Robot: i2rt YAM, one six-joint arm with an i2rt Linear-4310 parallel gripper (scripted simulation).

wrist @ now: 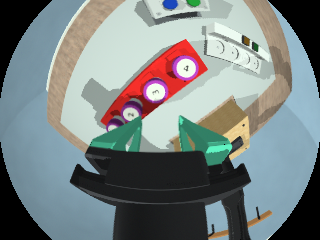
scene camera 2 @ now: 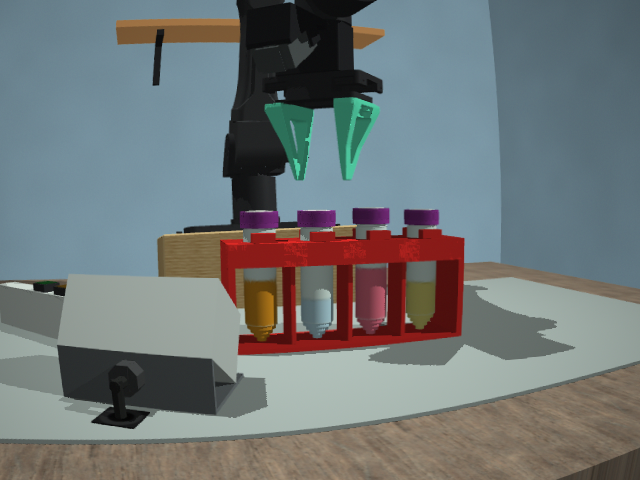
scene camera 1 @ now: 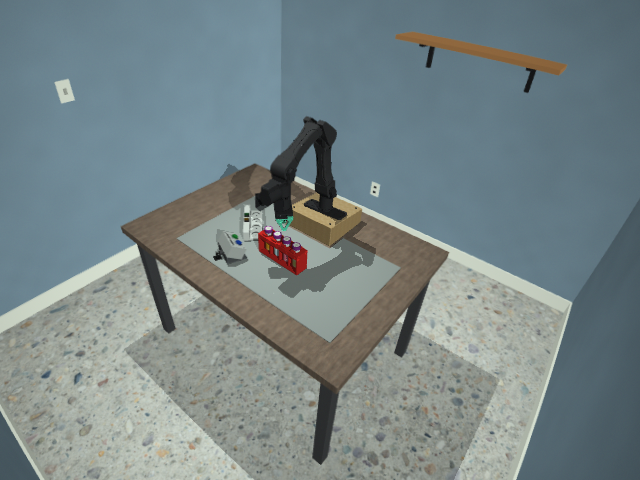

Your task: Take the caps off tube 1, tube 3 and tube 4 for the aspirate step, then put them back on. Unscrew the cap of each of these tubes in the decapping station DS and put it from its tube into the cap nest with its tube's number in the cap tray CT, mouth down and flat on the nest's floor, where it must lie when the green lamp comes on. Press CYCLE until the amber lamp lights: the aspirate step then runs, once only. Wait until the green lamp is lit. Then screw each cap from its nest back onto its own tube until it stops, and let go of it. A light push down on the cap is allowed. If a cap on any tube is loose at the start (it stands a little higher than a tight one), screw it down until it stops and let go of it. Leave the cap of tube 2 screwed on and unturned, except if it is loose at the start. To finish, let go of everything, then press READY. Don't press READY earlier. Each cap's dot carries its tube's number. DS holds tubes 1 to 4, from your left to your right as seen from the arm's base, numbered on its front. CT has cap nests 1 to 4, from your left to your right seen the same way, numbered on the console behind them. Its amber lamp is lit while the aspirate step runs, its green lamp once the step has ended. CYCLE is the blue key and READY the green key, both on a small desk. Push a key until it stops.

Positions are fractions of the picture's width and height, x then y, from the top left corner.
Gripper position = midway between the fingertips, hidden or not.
Observation:
I see my gripper (scene camera 2: 0.51,0.38) and a grey key desk (scene camera 2: 0.26,0.70).
My gripper also shows in the wrist view (wrist: 0.50,0.50). The grey key desk is seen too in scene camera 1 (scene camera 1: 0.36,0.52).

